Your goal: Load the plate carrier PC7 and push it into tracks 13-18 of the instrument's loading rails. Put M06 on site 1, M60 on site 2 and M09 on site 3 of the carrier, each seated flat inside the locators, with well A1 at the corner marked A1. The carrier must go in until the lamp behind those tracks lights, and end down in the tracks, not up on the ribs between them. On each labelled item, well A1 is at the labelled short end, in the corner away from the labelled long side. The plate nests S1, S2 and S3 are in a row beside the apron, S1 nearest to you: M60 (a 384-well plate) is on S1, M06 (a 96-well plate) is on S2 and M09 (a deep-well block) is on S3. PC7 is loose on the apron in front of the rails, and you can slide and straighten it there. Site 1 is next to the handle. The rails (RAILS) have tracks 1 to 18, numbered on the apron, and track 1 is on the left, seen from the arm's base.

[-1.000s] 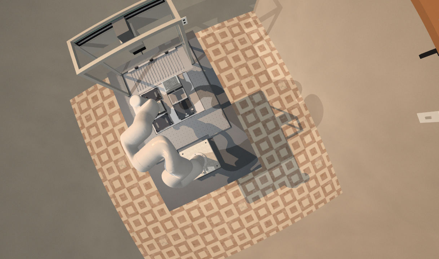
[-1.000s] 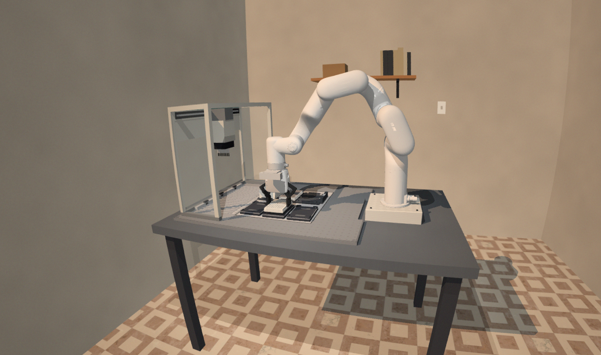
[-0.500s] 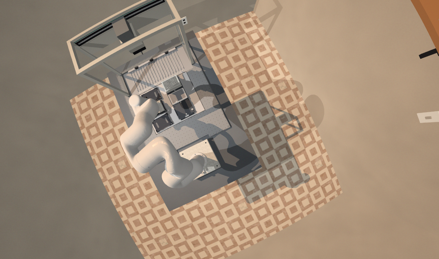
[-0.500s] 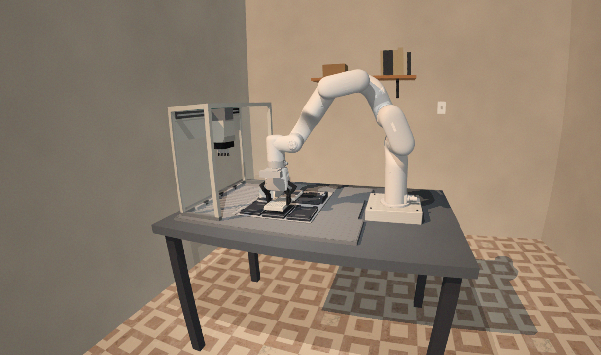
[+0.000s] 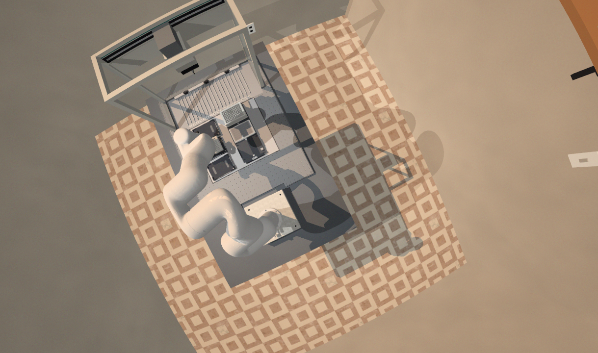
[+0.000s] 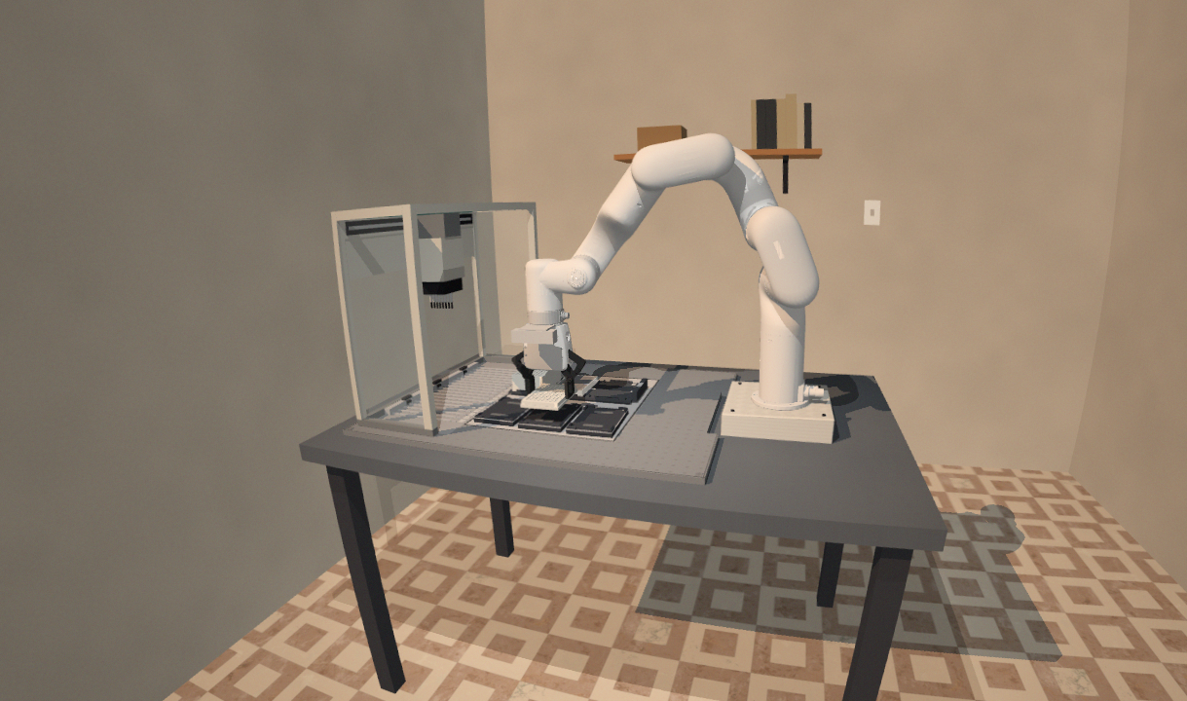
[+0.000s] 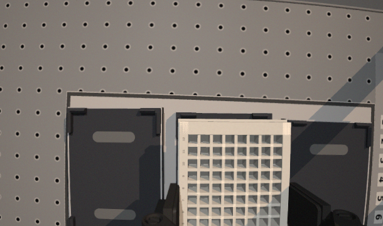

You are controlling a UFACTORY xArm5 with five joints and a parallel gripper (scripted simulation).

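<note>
Now: hand 2 cm short of the plate carrier PC7, 19 cm to the left of it and 5 cm above it. Also, from my hand: white plate: 1 cm below; plate nest S3: 11 cm ahead, 6 cm below; plate nest S1: 11 cm behind, 1 cm to the right, 6 cm below.
</note>
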